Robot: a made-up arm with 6 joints. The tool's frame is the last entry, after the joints.
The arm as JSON. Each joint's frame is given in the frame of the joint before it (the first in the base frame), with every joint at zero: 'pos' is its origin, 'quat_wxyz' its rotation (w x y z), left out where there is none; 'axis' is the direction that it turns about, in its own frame. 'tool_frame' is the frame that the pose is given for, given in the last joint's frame.
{
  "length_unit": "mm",
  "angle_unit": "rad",
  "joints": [
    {
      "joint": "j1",
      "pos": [
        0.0,
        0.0,
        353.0
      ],
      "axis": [
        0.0,
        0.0,
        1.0
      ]
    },
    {
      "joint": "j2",
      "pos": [
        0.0,
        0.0,
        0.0
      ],
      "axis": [
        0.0,
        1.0,
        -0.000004
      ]
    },
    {
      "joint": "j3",
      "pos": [
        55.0,
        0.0,
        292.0
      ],
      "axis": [
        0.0,
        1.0,
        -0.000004
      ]
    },
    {
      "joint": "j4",
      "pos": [
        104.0,
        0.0,
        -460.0
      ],
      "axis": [
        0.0,
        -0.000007,
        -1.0
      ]
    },
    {
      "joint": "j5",
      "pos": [
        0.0,
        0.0,
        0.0
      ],
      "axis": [
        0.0,
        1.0,
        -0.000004
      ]
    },
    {
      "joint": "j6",
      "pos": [
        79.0,
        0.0,
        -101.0
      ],
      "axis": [
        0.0,
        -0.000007,
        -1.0
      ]
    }
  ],
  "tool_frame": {
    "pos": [
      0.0,
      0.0,
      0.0
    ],
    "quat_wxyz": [
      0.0,
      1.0,
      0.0,
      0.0
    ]
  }
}
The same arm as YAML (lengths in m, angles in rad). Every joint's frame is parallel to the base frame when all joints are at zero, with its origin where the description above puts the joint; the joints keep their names.
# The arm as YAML. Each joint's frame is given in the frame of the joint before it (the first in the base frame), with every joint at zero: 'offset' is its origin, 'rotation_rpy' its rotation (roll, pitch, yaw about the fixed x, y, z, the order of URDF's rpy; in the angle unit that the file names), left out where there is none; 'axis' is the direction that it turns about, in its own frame. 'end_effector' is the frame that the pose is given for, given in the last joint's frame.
length_unit: m
angle_unit: rad
chain:
  - id: j1
    offset: [0.0, 0.0, 0.353]
    axis: "+z"
  - id: j2
    offset: [0.0, 0.0, 0.0]
    axis: "+y"
  - id: j3
    offset: [0.055, 0.0, 0.292]
    axis: "+y"
  - id: j4
    offset: [0.104, 0.0, -0.46]
    axis: "-z"
  - id: j5
    offset: [0.0, 0.0, 0.0]
    axis: "+y"
  - id: j6
    offset: [0.079, 0.0, -0.101]
    axis: "-z"
end_effector:
  offset: [0.0, 0.0, 0.0]
  rotation_rpy: [3.1416, 0.0, 0.0]

